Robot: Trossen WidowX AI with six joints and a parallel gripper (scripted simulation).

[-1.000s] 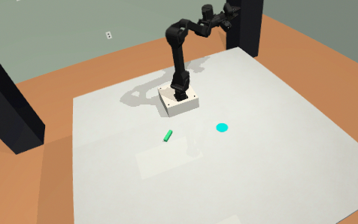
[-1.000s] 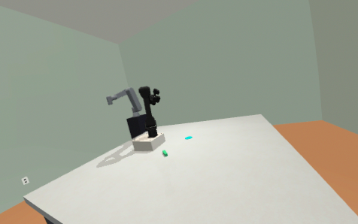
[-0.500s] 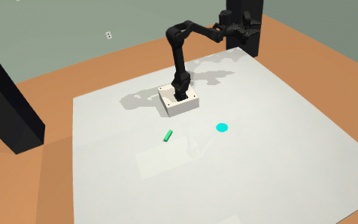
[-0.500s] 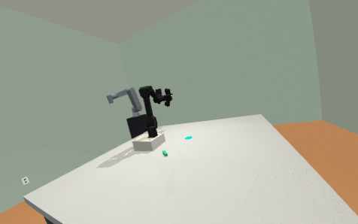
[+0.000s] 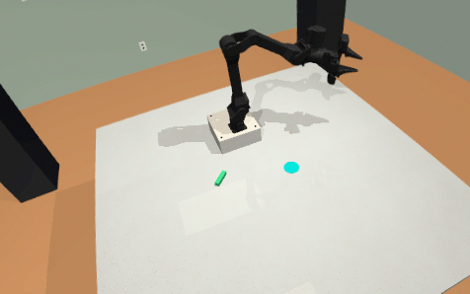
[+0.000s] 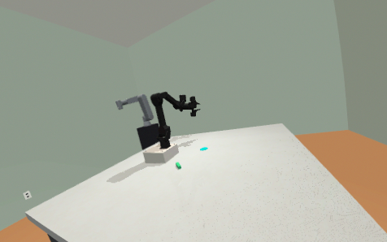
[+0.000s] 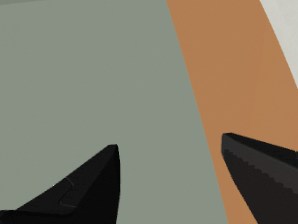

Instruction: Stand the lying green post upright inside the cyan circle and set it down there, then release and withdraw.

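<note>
Right now the green post is 61 cm to the right of my gripper tip and 30 cm below it. Round my gripper tip: cyan circle: 8 cm ahead, 34 cm to the right, 31 cm below.
</note>
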